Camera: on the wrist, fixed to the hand. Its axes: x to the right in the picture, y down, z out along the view.
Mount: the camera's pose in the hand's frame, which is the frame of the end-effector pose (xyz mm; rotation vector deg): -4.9 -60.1 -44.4 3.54 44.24 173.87
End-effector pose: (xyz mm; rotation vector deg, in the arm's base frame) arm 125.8 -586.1 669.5 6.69 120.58 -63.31
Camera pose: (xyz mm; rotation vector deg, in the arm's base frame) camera 80.2 -589.5 728.8 144.38 6.83 56.07
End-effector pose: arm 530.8 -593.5 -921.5 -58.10 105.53 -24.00
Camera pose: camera 521.2 -631.6 -857.8 -139.71 -93.17 -61.82
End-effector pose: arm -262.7 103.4 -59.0 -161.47 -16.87 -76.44
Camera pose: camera -310.1 157.7 -38.8 1.37 122.22 -30.74
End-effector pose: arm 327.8 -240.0 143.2 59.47 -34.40 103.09
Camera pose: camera 365.4 -182.4 113.6 52.84 36.50 -73.80
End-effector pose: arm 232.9 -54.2 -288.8 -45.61 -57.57 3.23
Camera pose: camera 246.0 -124.9 -267.8 -75.58 94.02 117.47
